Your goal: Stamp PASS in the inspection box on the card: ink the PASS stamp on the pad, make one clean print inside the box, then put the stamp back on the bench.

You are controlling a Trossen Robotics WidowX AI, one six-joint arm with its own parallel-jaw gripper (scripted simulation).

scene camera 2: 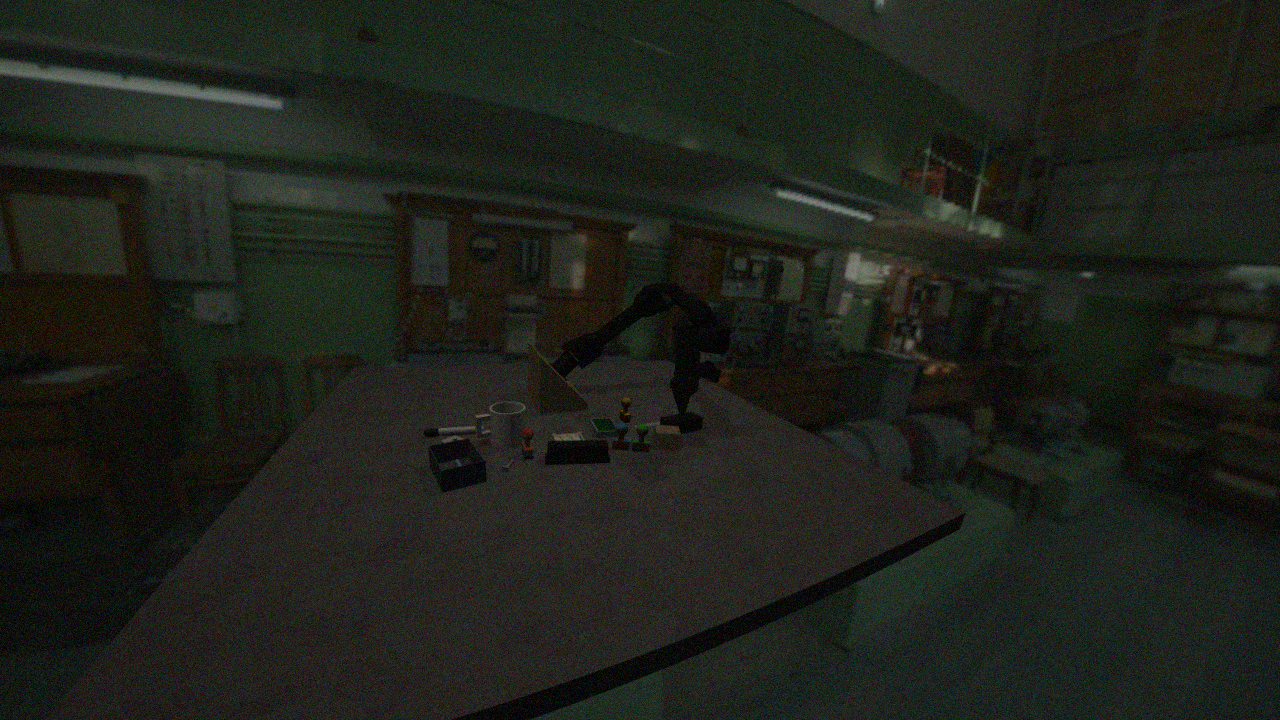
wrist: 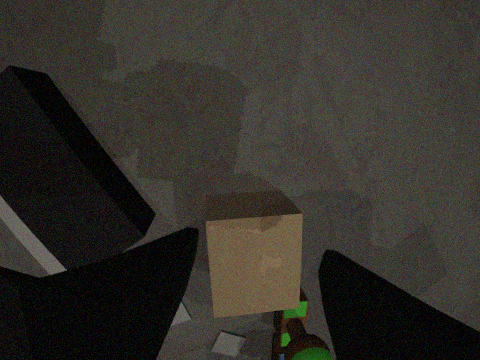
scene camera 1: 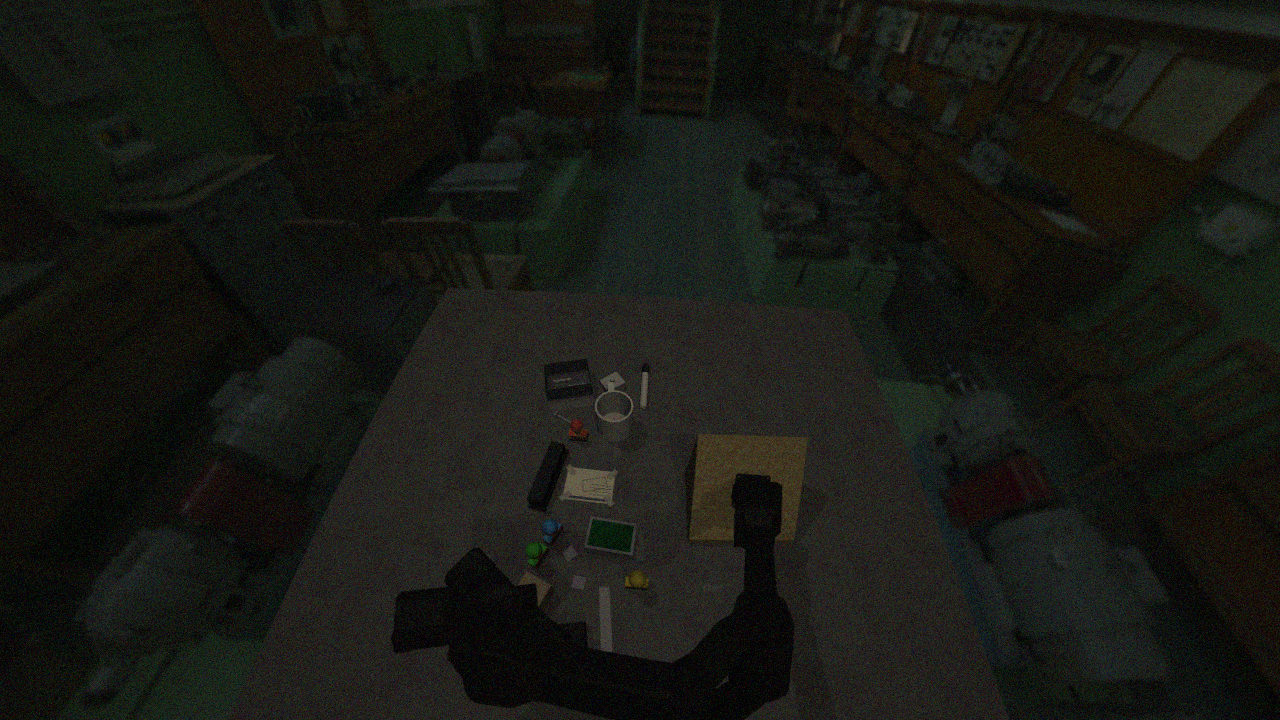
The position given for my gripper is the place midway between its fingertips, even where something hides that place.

In view: my gripper [scene camera 2: 682, 413], a tan block [wrist: 255, 240], a long black bar [scene camera 1: 543, 487] and a black box [wrist: 68, 192].
The long black bar is seen too in scene camera 2 [scene camera 2: 563, 452]. My gripper shows as well in the wrist view [wrist: 260, 251]. The wrist view does not show the long black bar: it is out of frame.
